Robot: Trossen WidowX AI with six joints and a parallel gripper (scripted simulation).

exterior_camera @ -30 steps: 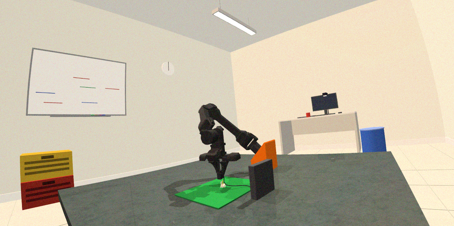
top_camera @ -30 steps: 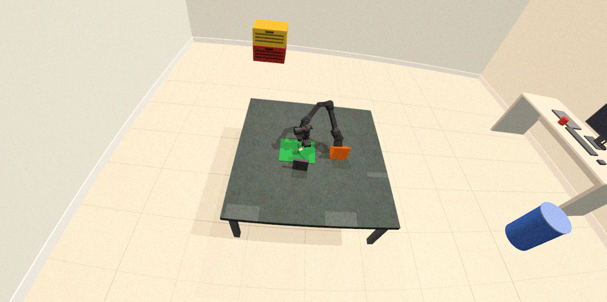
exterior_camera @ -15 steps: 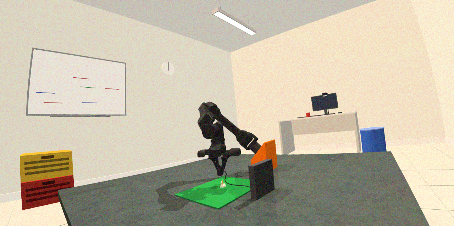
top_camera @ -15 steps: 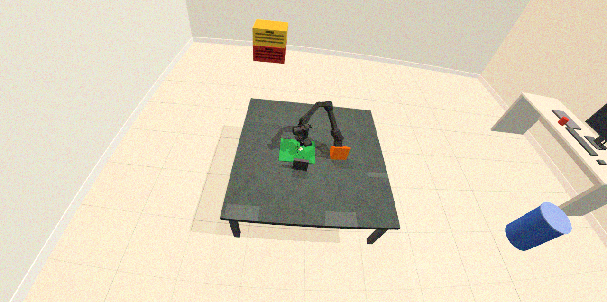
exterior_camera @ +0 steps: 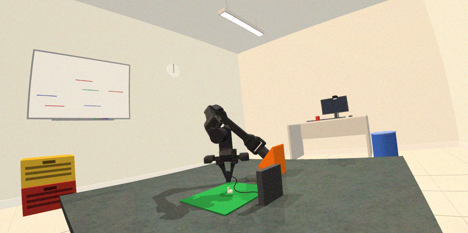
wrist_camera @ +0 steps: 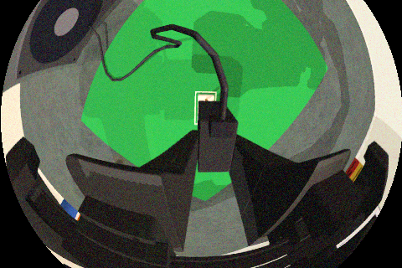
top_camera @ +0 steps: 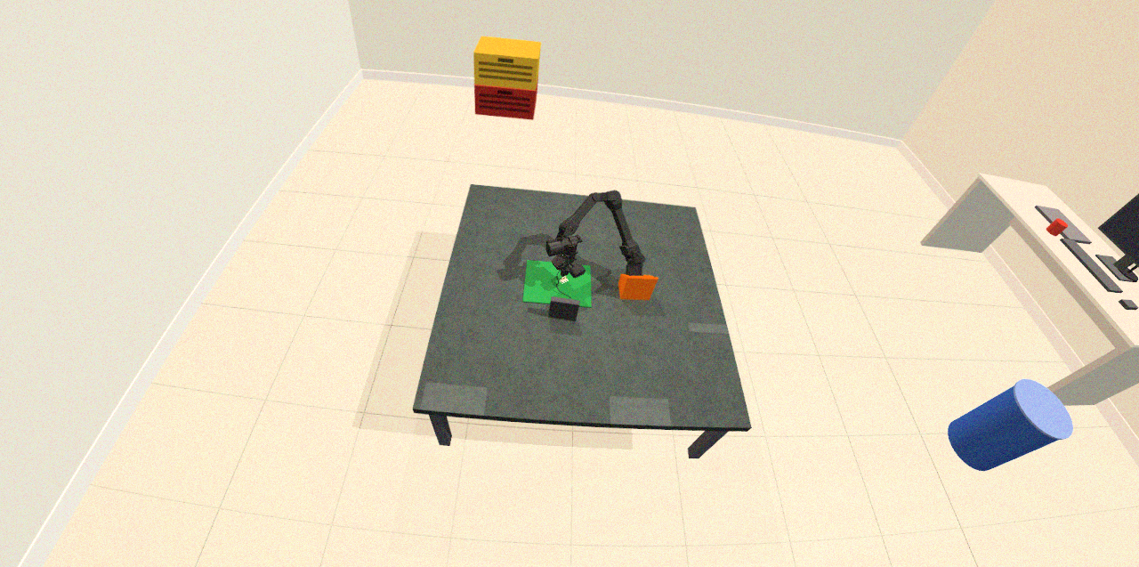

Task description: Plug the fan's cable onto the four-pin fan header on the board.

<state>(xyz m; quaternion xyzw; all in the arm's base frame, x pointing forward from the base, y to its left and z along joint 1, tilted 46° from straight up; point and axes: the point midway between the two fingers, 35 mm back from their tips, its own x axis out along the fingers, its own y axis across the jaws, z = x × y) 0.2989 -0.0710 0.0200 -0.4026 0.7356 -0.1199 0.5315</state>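
Now: the white four-pin header 60 mm below my gripper tip. Also, from my gripper tip: dark square fan: 190 mm to the left, 30 mm ahead; then green board: 80 mm below, 30 mm ahead, 10 mm to the left; then fan cable plug: 10 mm ahead, 10 mm above.
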